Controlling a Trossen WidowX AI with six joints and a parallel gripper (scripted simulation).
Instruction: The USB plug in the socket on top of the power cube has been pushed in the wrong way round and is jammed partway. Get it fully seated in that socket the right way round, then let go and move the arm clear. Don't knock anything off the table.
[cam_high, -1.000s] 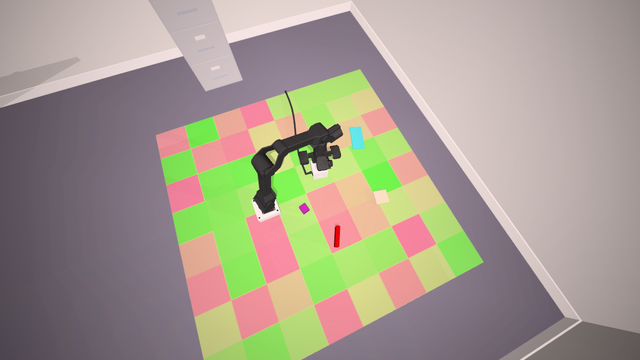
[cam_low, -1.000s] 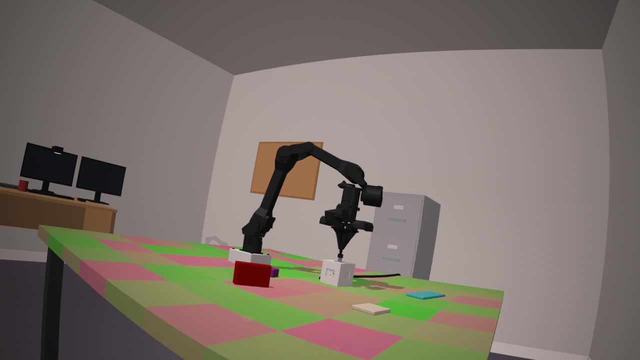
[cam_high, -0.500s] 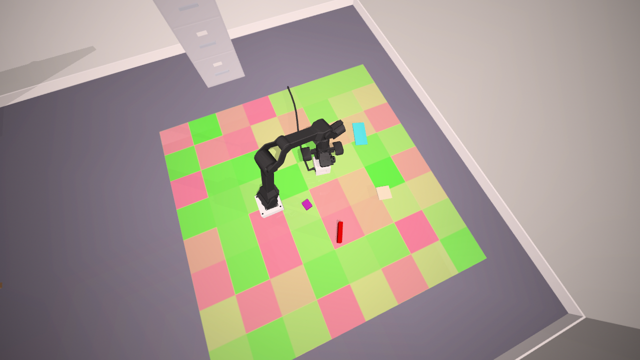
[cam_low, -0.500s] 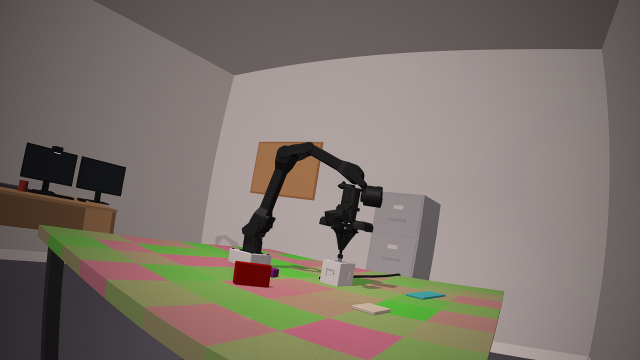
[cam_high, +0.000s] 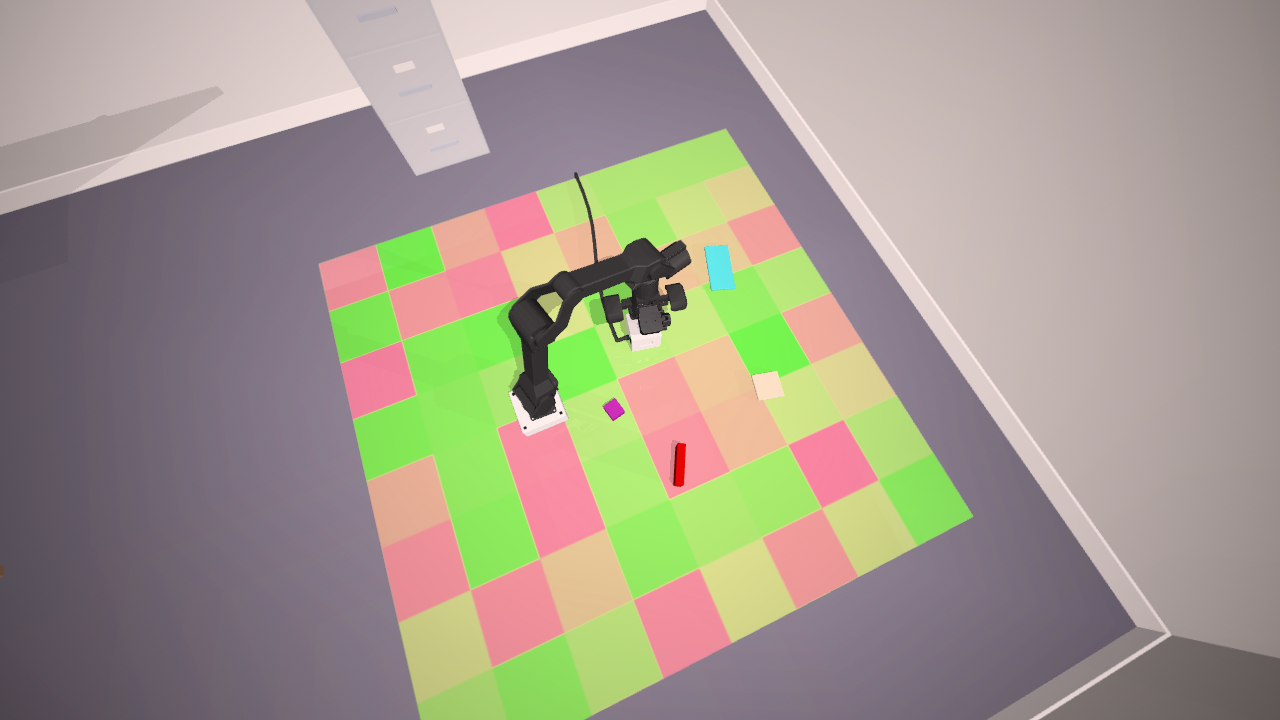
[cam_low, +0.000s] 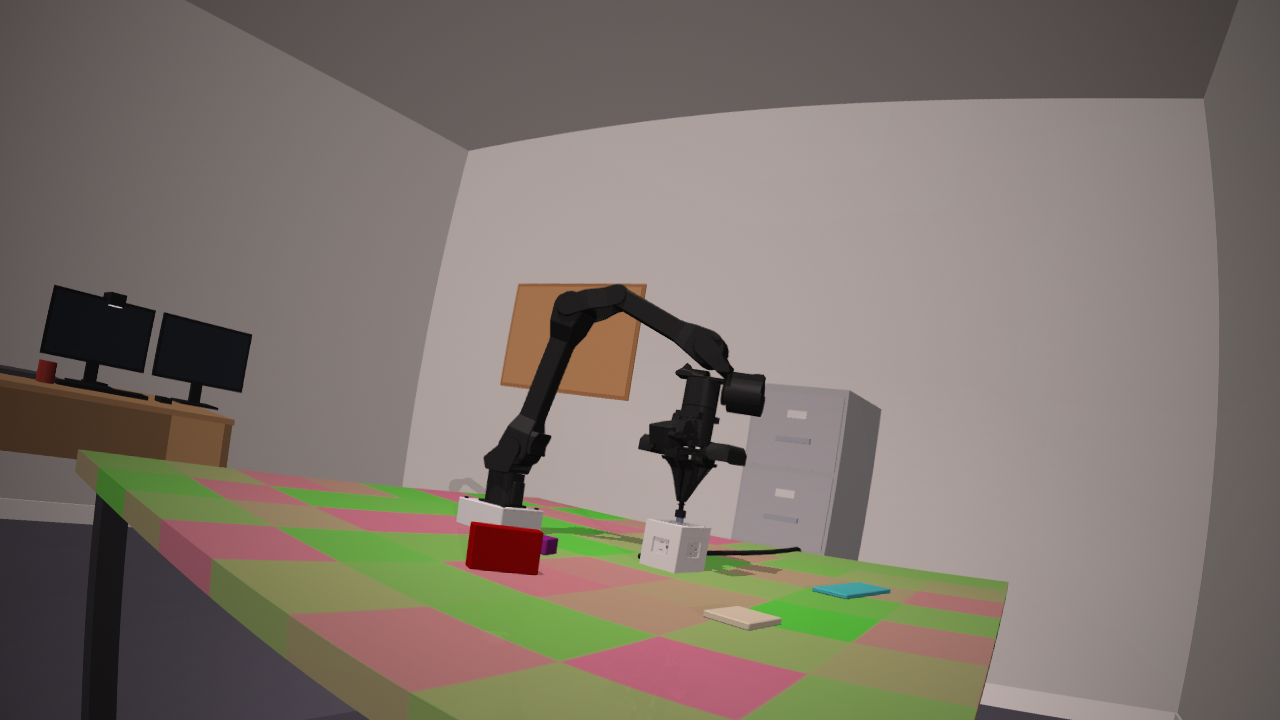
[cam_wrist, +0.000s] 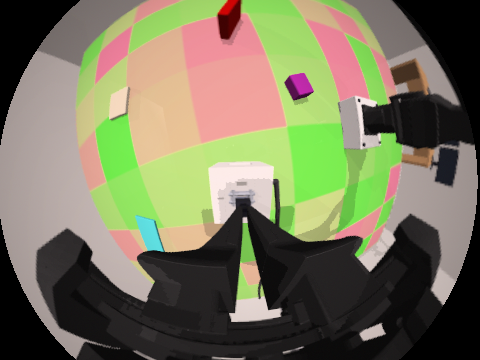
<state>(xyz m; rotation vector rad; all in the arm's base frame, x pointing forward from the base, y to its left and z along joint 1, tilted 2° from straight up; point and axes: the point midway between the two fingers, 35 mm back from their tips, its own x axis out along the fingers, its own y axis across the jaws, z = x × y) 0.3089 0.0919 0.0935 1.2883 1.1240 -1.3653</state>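
Right now my gripper tip is 20 mm above the dark USB plug. The rest, counted from my gripper tip: red block (50 mm behind, 350 mm to the right, 80 mm below); then cyan card (280 mm ahead, 120 mm to the left, 110 mm below); then purple cube (140 mm behind, 160 mm to the right, 100 mm below).
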